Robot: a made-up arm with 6 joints.
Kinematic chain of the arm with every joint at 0, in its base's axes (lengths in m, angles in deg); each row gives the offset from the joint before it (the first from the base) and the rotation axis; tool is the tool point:
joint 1: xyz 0 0 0.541 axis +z
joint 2: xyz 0 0 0 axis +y
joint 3: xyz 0 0 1.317 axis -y
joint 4: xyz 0 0 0 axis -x
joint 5: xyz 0.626 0 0 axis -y
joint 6: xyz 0 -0.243 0 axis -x
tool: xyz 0 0 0
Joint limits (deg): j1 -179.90..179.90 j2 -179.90..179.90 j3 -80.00..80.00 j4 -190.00..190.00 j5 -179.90..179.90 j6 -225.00..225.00
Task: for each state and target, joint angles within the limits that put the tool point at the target. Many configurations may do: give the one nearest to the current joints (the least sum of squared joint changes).
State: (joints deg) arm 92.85 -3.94 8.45 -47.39 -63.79 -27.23
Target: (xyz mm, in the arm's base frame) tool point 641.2 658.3 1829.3
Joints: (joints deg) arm 57.88 11.18 24.12 -37.42 -63.79 -27.23
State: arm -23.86 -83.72 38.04 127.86 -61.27 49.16
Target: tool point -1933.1 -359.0 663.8
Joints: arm 13.73 -90.98 57.25 116.96 -61.27 49.16
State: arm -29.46 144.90 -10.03 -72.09 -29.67 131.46
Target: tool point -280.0 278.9 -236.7
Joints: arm -48.18 179.79 -32.55 -84.65 -29.67 131.46
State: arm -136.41 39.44 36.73 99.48 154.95 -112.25
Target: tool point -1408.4 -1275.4 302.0
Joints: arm -138.94 86.19 36.05 98.63 154.95 -112.25
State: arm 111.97 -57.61 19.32 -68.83 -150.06 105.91
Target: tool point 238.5 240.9 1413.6
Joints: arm 69.85 -8.16 -31.65 -54.56 -150.06 105.91
